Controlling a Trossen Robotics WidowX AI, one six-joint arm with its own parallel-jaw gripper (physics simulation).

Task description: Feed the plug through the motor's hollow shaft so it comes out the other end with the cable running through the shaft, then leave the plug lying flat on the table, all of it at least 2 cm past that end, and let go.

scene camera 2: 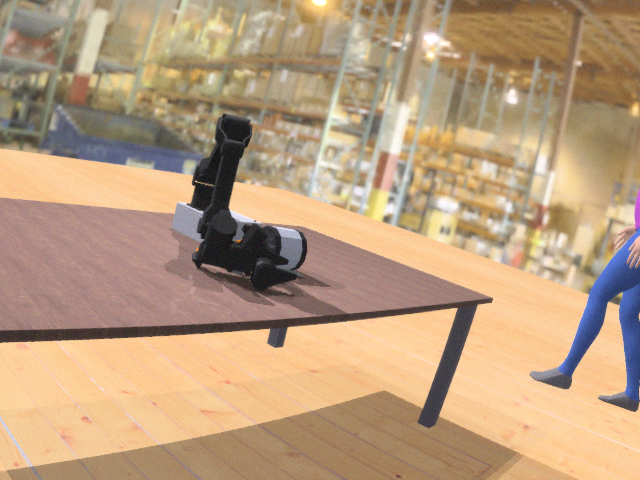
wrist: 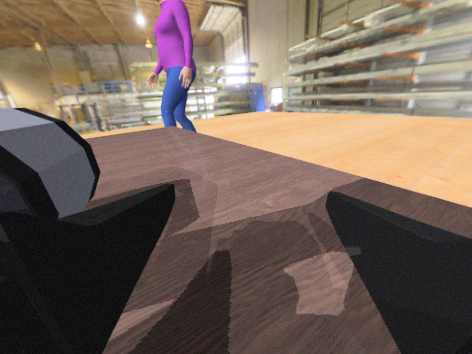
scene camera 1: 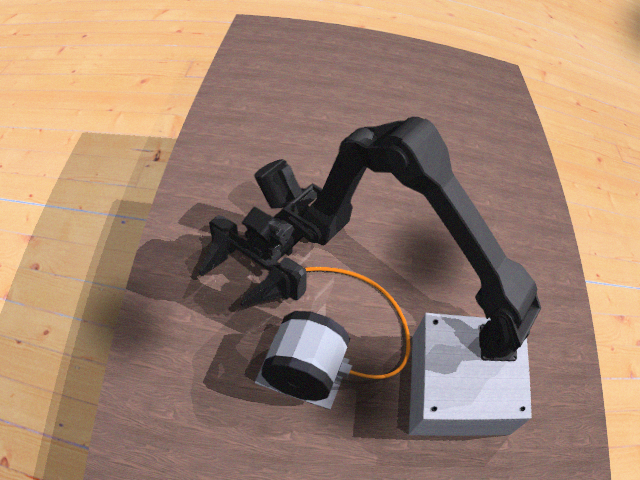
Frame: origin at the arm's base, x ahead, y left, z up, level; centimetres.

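Where they show: gripper, fingertip midpoint: [scene camera 2: 292, 269] [wrist: 251, 195] [scene camera 1: 220, 288]; arm's base at its link origin: [scene camera 2: 200, 208] [scene camera 1: 498, 343].
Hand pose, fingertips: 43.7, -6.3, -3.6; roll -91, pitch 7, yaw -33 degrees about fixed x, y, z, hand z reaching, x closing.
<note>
Each offset is from my fingertips to the centre of the thing, as dx, dy, dz. "pt": to the spot under its first point.
The motor @(-14.4, +10.3, +1.0) [scene camera 1: 309, 347] [scene camera 2: 292, 246] [wrist: 67, 167], a light grey drum with black end rings, lies on its side on a flat base. The opening of its shaft cannot be made out. The orange cable @(pt -28.1, -3.9, -3.5) [scene camera 1: 396, 304] leaves a small grey block on the motor's side and curves round on the table to my gripper's nearer finger. The plug does not show; that finger hides the cable's end in scene camera 1. My gripper [scene camera 1: 214, 293] [scene camera 2: 293, 268] [wrist: 251, 195] is open and empty, low over the table beside the motor, its fingers pointing roughly level.
The arm's light grey base box [scene camera 1: 478, 392] [scene camera 2: 186, 221] stands beside the cable loop. The table's edge [scene camera 1: 155, 198] [scene camera 2: 206, 328] runs beyond my fingertips. A person [scene camera 2: 612, 279] [wrist: 173, 55] stands on the floor away from the table.
</note>
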